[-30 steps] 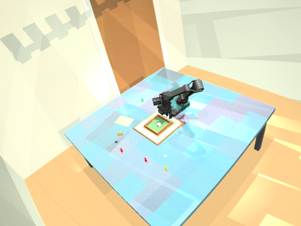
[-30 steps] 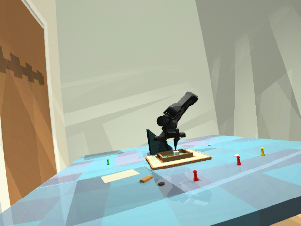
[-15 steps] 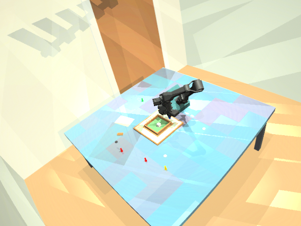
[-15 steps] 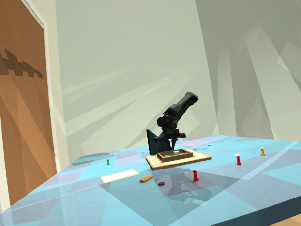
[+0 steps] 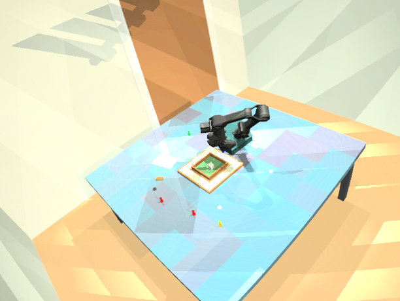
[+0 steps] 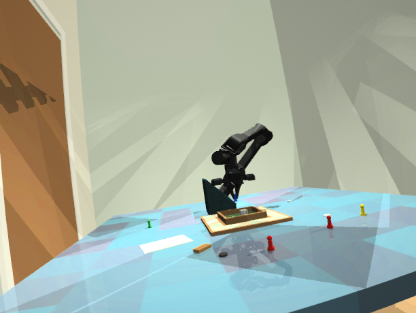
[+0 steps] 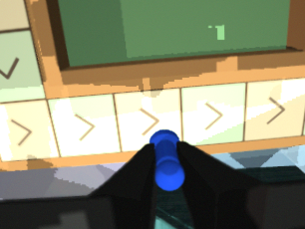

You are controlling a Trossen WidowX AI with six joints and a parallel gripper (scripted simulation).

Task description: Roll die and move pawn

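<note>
Right now the white die is 11 cm ahead of my gripper tip and 4 cm below it. Also, from my gripper tip: green pawn: 5 cm behind, 38 cm to the right, 5 cm below; then blue pawn: 1 cm above; then green dice tray: 11 cm ahead, 2 cm to the right, 6 cm below.
</note>
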